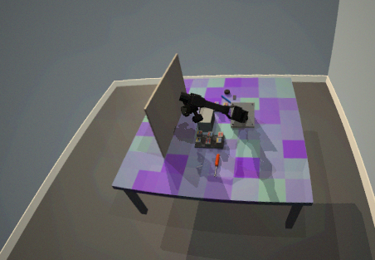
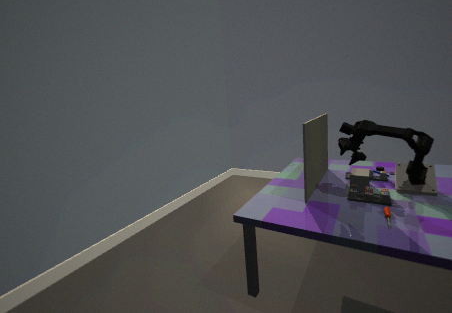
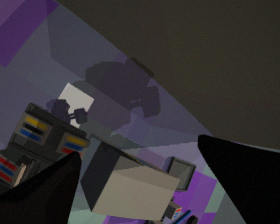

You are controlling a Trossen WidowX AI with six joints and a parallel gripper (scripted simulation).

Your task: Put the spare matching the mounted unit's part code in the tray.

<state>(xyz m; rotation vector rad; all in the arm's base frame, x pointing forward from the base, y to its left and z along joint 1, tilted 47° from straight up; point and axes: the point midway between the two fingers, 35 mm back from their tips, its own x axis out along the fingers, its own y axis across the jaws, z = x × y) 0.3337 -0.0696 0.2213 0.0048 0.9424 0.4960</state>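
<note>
Right now the dark block is 180 mm behind my gripper tip, 100 mm to the left of it and 160 mm below it. The rest, counted from my gripper tip: beige board: 160 mm ahead, 150 mm to the right, 20 mm above; mounted unit: 90 mm behind, 110 mm to the right, 150 mm below.
</note>
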